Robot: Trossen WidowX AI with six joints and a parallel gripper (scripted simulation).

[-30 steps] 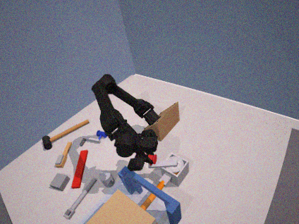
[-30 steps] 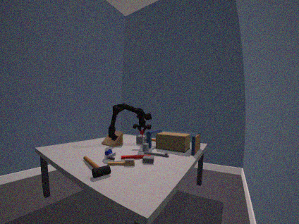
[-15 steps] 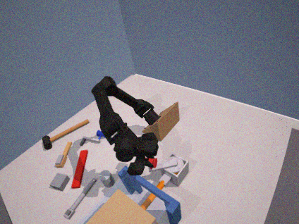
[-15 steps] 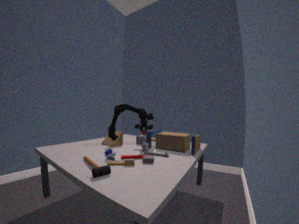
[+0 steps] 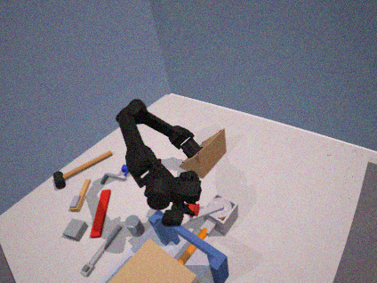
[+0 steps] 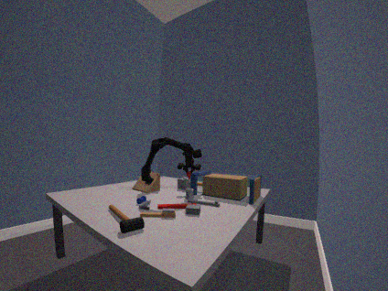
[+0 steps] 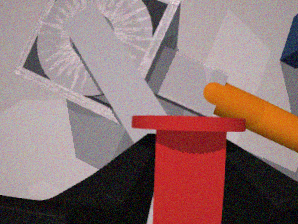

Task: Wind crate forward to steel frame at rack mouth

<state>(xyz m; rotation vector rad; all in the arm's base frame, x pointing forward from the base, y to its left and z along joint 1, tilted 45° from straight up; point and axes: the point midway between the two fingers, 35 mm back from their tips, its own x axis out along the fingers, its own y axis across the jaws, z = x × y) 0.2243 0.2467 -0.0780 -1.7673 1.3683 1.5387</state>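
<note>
My gripper tip is now 3 cm past the winch handle and 3 cm above it. The rest, counted from my gripper tip: red knob (2 cm to the right, 1 cm ahead); then grey winch (10 cm below, 10 cm behind, 2 cm to the left); then blue steel frame (8 cm ahead, 5 cm to the left, 3 cm below).
</note>
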